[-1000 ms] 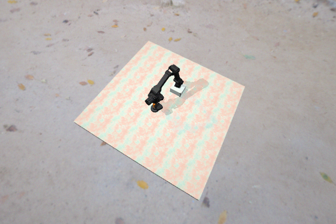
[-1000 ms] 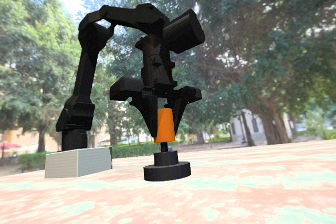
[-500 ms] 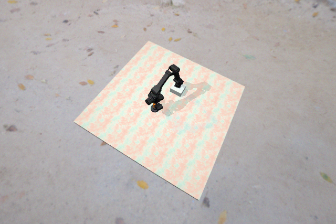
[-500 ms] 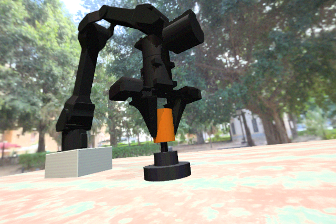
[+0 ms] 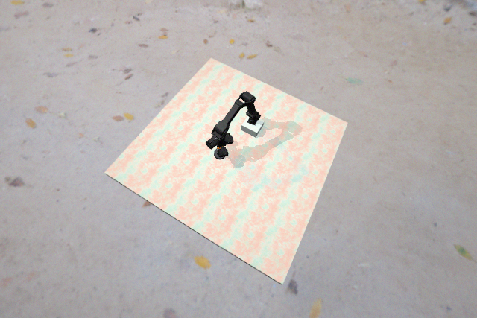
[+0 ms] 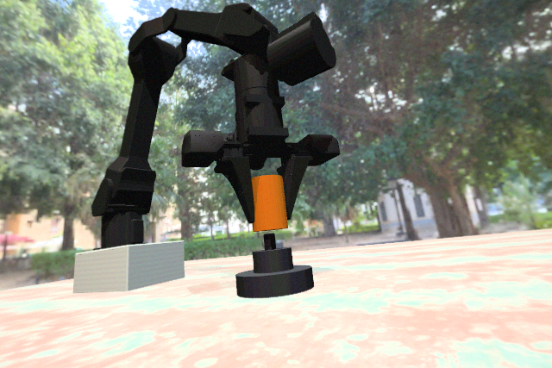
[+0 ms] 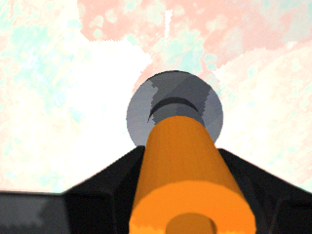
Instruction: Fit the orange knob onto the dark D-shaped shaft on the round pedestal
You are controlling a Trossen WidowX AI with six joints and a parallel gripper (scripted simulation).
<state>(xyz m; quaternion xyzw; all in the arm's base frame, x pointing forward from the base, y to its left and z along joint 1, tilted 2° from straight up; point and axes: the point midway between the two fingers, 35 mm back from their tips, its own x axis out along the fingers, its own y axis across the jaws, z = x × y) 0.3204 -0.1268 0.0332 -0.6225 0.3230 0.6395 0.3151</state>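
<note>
My gripper tip is now 20 mm below the orange knob. Round my gripper tip: round pedestal: 40 mm below.
</note>
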